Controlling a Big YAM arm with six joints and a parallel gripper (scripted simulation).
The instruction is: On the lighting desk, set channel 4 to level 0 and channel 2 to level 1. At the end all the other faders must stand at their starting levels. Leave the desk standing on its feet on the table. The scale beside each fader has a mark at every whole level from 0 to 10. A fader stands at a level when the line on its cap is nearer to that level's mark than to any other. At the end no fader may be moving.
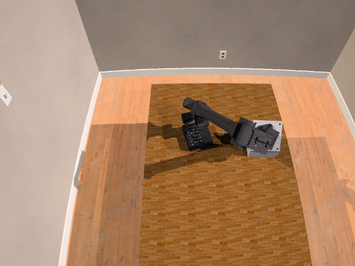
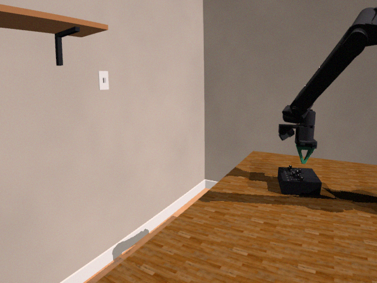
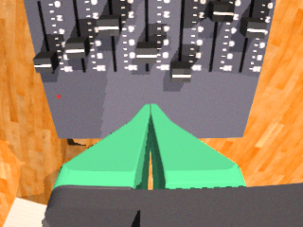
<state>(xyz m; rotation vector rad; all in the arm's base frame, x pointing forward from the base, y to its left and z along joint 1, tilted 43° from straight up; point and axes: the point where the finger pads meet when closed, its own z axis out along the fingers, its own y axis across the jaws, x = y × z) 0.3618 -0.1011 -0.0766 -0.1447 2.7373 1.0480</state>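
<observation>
Now: hand 40 mm above the channel 4 fader cap, 20 mm short of it and 10 mm to the right of it. From my hand the other things lie so: channel 5 fader cap (40 mm below, 30 mm to the left, 30 mm ahead); then channel 6 fader cap (50 mm to the left, 40 mm below, 20 mm ahead); then channel 3 cap (40 mm below, 20 mm to the right, 10 mm ahead).
</observation>
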